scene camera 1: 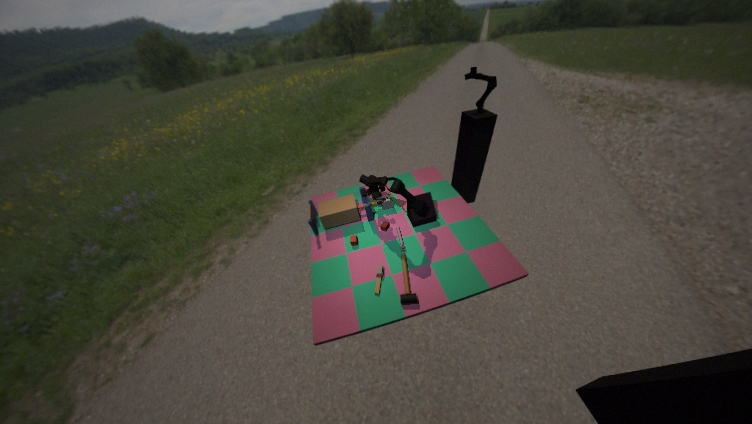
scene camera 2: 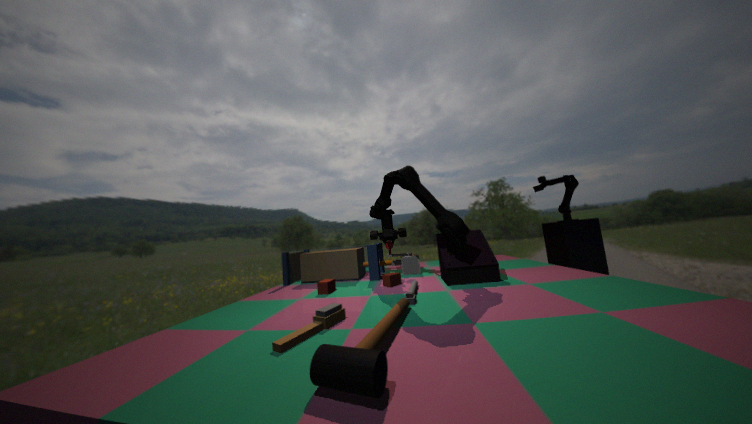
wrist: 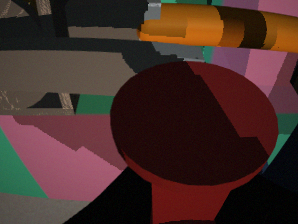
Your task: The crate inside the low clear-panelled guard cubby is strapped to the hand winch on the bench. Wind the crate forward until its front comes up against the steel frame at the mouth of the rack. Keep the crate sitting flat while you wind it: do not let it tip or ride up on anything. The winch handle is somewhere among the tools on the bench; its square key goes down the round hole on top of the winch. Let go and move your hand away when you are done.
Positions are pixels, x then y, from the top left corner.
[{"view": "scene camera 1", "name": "low cubby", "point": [340, 210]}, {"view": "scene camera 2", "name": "black mallet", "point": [363, 370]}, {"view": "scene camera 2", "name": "low cubby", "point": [347, 263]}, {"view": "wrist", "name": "my gripper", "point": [177, 161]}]
